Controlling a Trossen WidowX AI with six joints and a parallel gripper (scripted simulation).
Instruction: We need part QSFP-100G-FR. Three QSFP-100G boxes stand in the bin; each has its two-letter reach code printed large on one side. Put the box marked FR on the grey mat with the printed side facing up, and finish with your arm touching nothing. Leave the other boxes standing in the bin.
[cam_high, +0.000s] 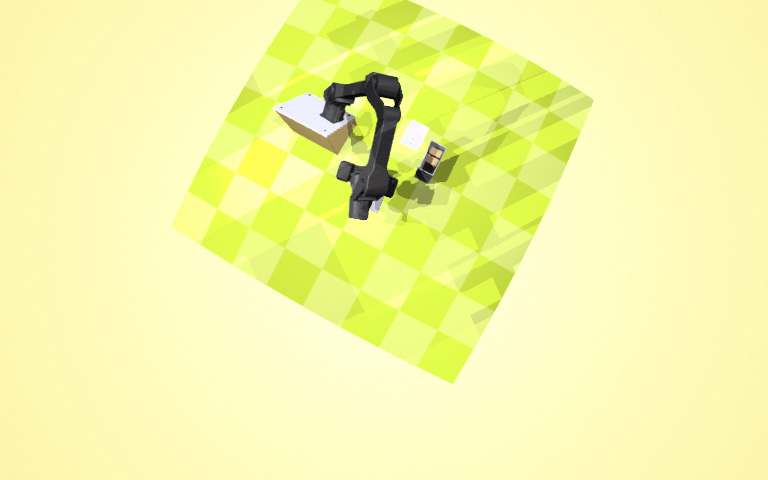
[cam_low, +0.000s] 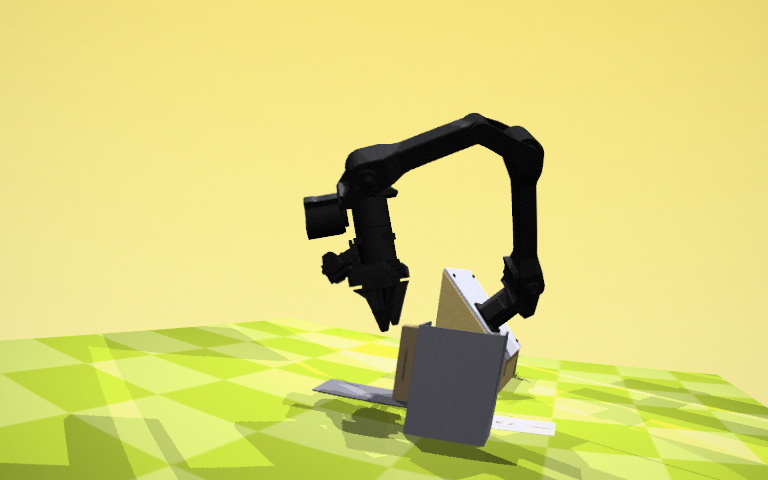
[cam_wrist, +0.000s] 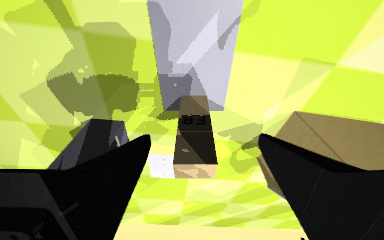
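My gripper tip is 110 mm above the grey mat, 20 mm to the left of it and 10 mm short of it. Round my gripper tip: thin white slab 240 mm to the left, 110 mm below, 20 mm ahead.
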